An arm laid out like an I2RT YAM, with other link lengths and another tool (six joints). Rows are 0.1 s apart.
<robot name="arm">
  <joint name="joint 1" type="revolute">
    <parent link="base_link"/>
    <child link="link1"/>
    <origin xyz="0 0 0.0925"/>
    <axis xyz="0 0 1"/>
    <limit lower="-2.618" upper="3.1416"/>
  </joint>
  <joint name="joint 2" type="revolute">
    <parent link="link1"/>
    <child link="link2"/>
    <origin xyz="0.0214 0.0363 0.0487" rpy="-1.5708 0 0"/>
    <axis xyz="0 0 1"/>
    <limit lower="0" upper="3.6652"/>
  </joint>
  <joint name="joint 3" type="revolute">
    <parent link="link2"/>
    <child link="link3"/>
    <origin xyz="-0.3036 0 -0.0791" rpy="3.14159 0 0"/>
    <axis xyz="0 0 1"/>
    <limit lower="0" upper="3.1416"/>
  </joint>
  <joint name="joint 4" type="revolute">
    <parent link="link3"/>
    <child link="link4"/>
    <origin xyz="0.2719 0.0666 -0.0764"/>
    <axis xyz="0 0 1"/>
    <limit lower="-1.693" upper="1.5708"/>
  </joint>
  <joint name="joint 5" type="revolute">
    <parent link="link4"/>
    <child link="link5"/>
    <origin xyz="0.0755 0.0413 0.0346" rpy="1.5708 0 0"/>
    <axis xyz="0 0 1"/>
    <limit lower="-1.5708" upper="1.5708"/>
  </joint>
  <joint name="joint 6" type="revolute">
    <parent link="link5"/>
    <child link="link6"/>
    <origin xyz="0.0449 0 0.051" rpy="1.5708 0 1.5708"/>
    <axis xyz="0 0 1"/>
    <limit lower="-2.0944" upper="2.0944"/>
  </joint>
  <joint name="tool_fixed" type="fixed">
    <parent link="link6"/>
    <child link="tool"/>
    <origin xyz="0.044 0.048 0.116" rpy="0 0.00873 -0.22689"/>
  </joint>
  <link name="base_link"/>
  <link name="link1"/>
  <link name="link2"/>
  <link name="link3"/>
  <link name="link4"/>
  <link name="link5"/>
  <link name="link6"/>
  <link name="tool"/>
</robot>
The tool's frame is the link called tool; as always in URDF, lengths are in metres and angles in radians.
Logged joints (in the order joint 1, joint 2, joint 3, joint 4, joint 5, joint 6), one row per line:
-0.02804 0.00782 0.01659 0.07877 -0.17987 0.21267
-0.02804 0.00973 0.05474 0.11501 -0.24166 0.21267
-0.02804 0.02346 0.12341 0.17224 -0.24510 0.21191
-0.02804 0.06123 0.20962 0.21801 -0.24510 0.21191
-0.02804 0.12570 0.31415 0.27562 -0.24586 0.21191
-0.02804 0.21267 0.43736 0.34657 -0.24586 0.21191
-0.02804 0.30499 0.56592 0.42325 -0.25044 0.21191
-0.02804 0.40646 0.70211 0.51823 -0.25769 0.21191
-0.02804 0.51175 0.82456 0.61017 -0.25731 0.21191
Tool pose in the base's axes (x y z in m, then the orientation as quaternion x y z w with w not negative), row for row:
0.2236 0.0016 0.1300 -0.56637 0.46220 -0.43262 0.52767
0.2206 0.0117 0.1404 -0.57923 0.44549 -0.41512 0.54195
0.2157 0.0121 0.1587 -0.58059 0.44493 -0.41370 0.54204
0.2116 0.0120 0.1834 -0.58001 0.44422 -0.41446 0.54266
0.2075 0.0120 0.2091 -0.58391 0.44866 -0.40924 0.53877
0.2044 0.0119 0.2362 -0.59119 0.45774 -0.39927 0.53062
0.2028 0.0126 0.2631 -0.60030 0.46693 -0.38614 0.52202
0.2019 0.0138 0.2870 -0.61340 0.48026 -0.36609 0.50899
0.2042 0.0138 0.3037 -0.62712 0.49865 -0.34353 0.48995
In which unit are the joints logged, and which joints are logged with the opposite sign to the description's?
The joints are logged in radians. Opposite sign: joint 1, joint 4.
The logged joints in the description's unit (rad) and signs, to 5 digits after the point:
0.02804 0.00782 0.01659 -0.07877 -0.17987 0.21267
0.02804 0.00973 0.05474 -0.11501 -0.24166 0.21267
0.02804 0.02346 0.12341 -0.17224 -0.24510 0.21191
0.02804 0.06123 0.20962 -0.21801 -0.24510 0.21191
0.02804 0.12570 0.31415 -0.27562 -0.24586 0.21191
0.02804 0.21267 0.43736 -0.34657 -0.24586 0.21191
0.02804 0.30499 0.56592 -0.42325 -0.25044 0.21191
0.02804 0.40646 0.70211 -0.51823 -0.25769 0.21191
0.02804 0.51175 0.82456 -0.61017 -0.25731 0.21191

